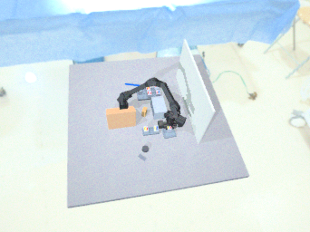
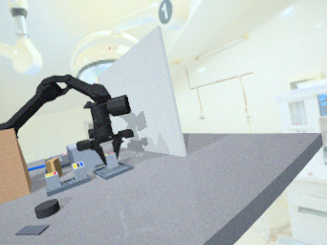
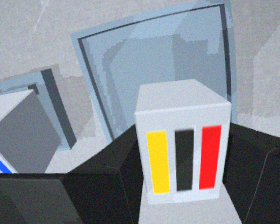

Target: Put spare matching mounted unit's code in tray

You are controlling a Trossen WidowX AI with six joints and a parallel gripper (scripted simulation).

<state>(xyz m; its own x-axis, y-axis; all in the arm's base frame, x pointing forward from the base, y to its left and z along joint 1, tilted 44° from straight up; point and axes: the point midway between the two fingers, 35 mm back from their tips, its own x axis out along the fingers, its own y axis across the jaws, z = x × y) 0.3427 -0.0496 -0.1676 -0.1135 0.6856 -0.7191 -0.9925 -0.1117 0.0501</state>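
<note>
Right now my gripper tip is 20 mm below the white spare block. From my gripper tip the other things lie so: grey-blue tray: 20 mm below; tan block: 180 mm behind, 170 mm to the left, 10 mm above; grey mounted unit: 200 mm to the left, 70 mm behind, 20 mm above.
</note>
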